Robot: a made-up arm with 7 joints. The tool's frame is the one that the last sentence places.
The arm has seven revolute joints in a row. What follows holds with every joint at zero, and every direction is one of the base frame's.
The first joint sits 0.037 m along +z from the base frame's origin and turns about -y.
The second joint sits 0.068 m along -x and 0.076 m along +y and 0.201 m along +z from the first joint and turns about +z.
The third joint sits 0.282 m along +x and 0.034 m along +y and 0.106 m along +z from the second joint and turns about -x.
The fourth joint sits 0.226 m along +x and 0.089 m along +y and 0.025 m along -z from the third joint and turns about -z.
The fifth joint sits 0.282 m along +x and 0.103 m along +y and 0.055 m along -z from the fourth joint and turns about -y.
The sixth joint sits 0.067 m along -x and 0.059 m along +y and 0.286 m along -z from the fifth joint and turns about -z.
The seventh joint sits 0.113 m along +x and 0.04 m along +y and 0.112 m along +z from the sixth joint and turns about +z.
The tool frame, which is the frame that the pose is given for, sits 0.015 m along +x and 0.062 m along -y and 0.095 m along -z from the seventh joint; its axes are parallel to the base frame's.
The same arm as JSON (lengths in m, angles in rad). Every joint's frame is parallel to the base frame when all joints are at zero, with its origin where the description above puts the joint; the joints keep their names.
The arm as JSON. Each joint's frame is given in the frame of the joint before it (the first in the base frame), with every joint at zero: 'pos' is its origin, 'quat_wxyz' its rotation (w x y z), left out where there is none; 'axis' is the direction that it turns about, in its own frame. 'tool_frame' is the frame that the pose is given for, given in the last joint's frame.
{
  "length_unit": "m",
  "angle_unit": "rad",
  "joints": [
    {
      "joint": "joint 1",
      "pos": [
        0.0,
        0.0,
        0.037
      ],
      "axis": [
        0.0,
        -1.0,
        0.0
      ]
    },
    {
      "joint": "joint 2",
      "pos": [
        -0.068,
        0.076,
        0.201
      ],
      "axis": [
        0.0,
        0.0,
        1.0
      ]
    },
    {
      "joint": "joint 3",
      "pos": [
        0.282,
        0.034,
        0.106
      ],
      "axis": [
        -1.0,
        0.0,
        0.0
      ]
    },
    {
      "joint": "joint 4",
      "pos": [
        0.226,
        0.089,
        -0.025
      ],
      "axis": [
        0.0,
        0.0,
        -1.0
      ]
    },
    {
      "joint": "joint 5",
      "pos": [
        0.282,
        0.103,
        -0.055
      ],
      "axis": [
        0.0,
        -1.0,
        0.0
      ]
    },
    {
      "joint": "joint 6",
      "pos": [
        -0.067,
        0.059,
        -0.286
      ],
      "axis": [
        0.0,
        0.0,
        -1.0
      ]
    },
    {
      "joint": "joint 7",
      "pos": [
        0.113,
        0.04,
        0.112
      ],
      "axis": [
        0.0,
        0.0,
        1.0
      ]
    }
  ],
  "tool_frame": {
    "pos": [
      0.015,
      -0.062,
      -0.095
    ]
  }
}

